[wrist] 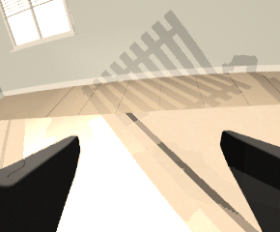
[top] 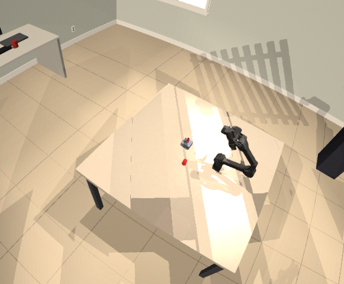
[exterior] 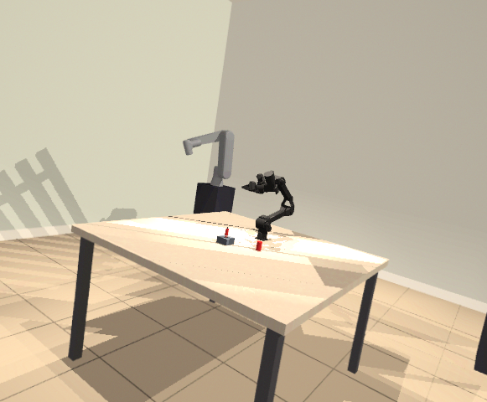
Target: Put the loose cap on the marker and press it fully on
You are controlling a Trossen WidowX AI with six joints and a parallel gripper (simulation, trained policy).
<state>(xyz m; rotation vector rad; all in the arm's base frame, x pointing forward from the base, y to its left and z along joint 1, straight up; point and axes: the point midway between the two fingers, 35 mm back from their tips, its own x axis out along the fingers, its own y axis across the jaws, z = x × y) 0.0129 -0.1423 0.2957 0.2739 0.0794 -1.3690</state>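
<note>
Now: gripper tip 30 cm to the right of the red cap, 26 cm above it and 21 cm short of it. From my gripper tip the other things lie so: grey holder block: 28 cm ahead, 27 cm below, 13 cm to the left.
</note>
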